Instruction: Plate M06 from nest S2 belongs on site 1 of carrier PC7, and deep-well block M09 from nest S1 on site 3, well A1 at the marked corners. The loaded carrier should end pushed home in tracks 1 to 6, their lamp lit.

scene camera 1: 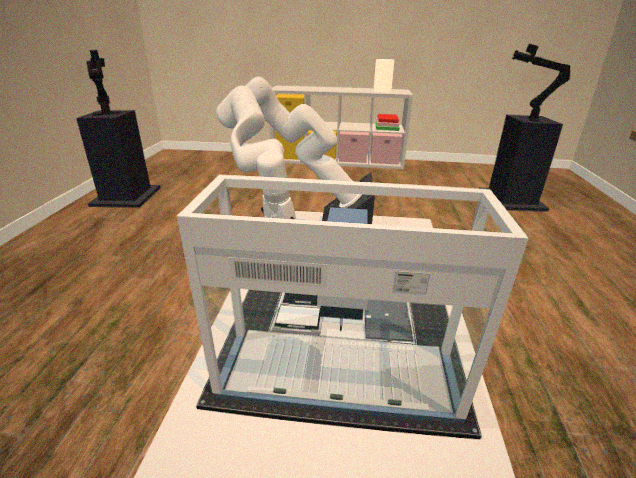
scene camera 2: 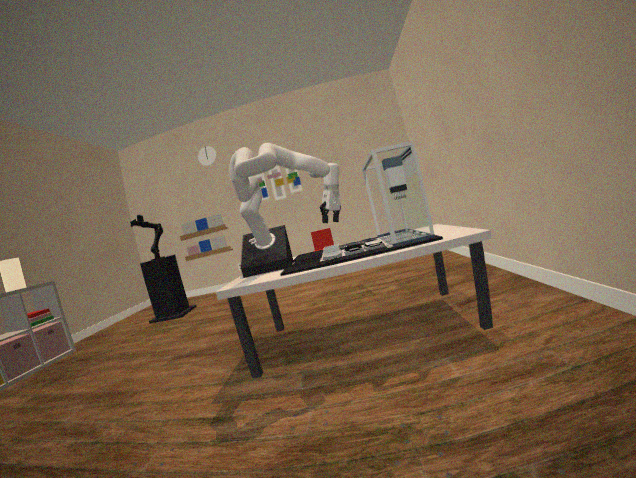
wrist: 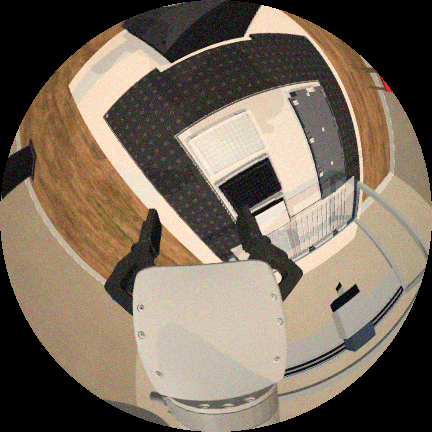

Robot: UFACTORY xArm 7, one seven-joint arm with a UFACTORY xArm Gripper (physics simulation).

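Frame: origin at the arm's base, x up, y back, z right, level; centimetres.
Where they show: gripper, between the fingertips: (scene camera 2: 330, 222) (wrist: 198, 214); arm's base, origin of its link: (scene camera 1: 352, 198) (scene camera 2: 265, 241).
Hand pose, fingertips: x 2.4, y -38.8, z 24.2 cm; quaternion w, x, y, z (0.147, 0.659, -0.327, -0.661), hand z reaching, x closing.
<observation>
Each offset is from my fingertips to the centre of the thing. Level surfaces: height alone.
My gripper (scene camera 2: 330, 217) (wrist: 198, 214) is open and empty, high above the table; its fingers are hidden in scene camera 1. In the wrist view, a pale gridded labware piece {dy +2.2, dx -14.8, dz -8.0 cm} (wrist: 227, 143) lies in the nest nearest the arm base, a black plate {dy -9.1, dx -16.1, dz -6.9 cm} (wrist: 254, 184) (scene camera 2: 353, 247) in the middle nest, and a white piece {dy -20.0, dx -16.1, dz -5.7 cm} (wrist: 274, 214) (scene camera 1: 297, 317) in the nest nearest the deck. Their labels cannot be read. The long dark grey carrier {dy -11.3, dx -16.6, dz -32.8 cm} (wrist: 320, 137) (scene camera 1: 389, 321) lies apart, beside the nests, with small white corner marks. The tracked deck (wrist: 320, 220) (scene camera 1: 303, 359) shows no lamp clearly lit.
A tall frame (scene camera 1: 354, 228) (scene camera 2: 376, 195) stands around the deck, with posts and an upper beam. Three dark green tabs sit along the deck's far edge. A black perforated mat {dx -18.0 cm} (wrist: 165, 135) surrounds the nest area. The arm's black pedestal (scene camera 2: 264, 251) stands at the table's other end.
</observation>
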